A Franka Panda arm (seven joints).
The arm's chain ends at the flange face. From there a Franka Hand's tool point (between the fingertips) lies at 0.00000 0.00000 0.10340 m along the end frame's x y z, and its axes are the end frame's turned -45 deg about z.
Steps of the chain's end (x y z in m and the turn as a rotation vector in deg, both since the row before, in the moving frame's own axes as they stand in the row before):
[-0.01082 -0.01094 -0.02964 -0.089 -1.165 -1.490]
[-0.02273 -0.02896 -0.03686 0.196 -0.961 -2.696]
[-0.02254 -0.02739 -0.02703 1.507 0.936 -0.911]
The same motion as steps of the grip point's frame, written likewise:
[-0.00153 -0.01674 -0.02966 0.761 -0.887 -1.490]
[0.00339 -0.03800 -0.03688 0.818 -0.541 -2.696]
[0.00654 -0.03606 -0.02708 0.404 1.727 -0.911]

